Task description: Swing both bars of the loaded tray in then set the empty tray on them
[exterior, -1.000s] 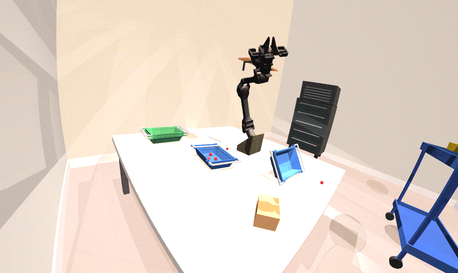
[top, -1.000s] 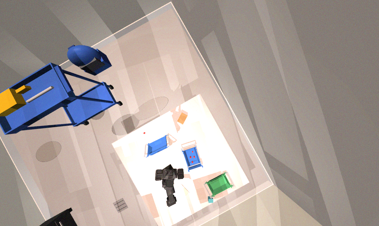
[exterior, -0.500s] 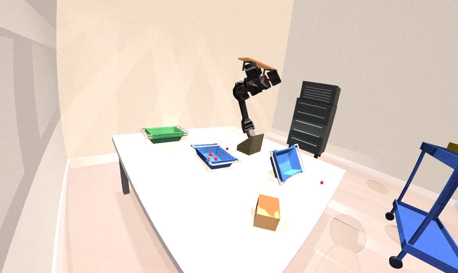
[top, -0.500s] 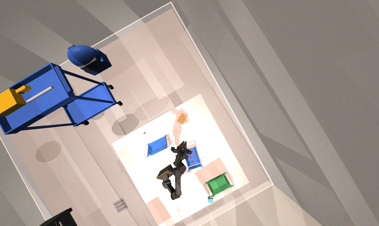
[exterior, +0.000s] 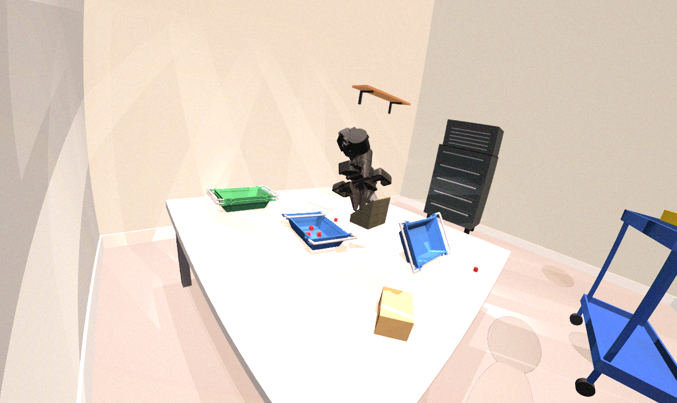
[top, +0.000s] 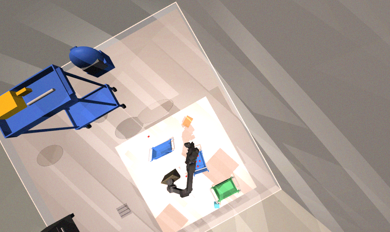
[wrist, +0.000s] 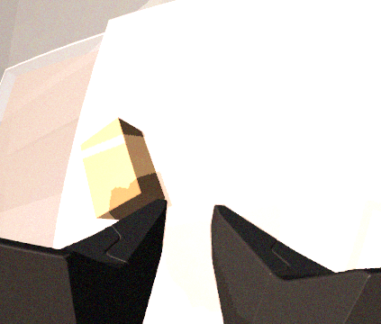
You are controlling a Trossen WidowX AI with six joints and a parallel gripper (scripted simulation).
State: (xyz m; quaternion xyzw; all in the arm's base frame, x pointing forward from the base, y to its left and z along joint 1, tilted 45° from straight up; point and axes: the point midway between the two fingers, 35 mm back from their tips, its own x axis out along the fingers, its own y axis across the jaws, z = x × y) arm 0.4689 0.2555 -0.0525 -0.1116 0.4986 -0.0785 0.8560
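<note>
Now: gripper tip 370 mm past the blue tray, 110 mm to the right of it and 150 mm above it. From my gripper tip the other things lie so: red block 130 mm behind, 260 mm to the right, 210 mm below; then tan box 60 mm ahead, 210 mm to the left, 200 mm below.
</note>
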